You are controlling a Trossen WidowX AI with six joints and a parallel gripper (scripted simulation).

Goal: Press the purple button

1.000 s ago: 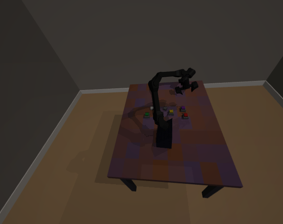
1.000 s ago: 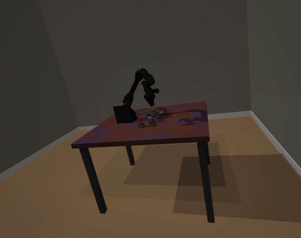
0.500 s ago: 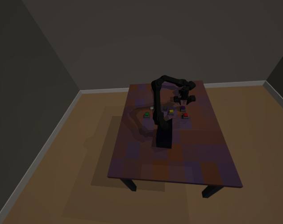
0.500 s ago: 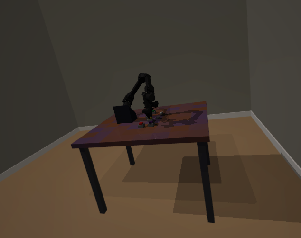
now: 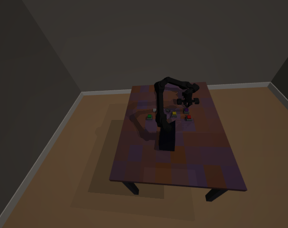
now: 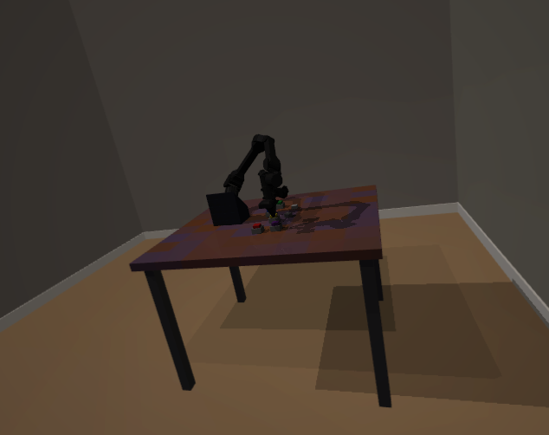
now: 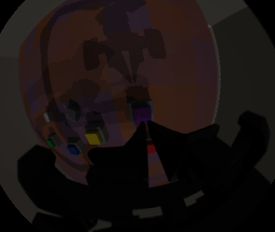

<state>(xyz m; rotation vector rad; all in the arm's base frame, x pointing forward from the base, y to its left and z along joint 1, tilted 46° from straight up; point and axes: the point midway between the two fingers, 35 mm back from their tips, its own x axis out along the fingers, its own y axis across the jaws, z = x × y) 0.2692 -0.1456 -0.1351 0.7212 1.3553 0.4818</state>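
Now: the purple button 3 cm below my gripper tip. The rest, counted from my gripper tip: grey block: 4 cm ahead, 17 cm to the left, 5 cm below; then red button: 9 cm behind, 3 cm below; then yellow button: 3 cm behind, 12 cm to the left, 3 cm below.
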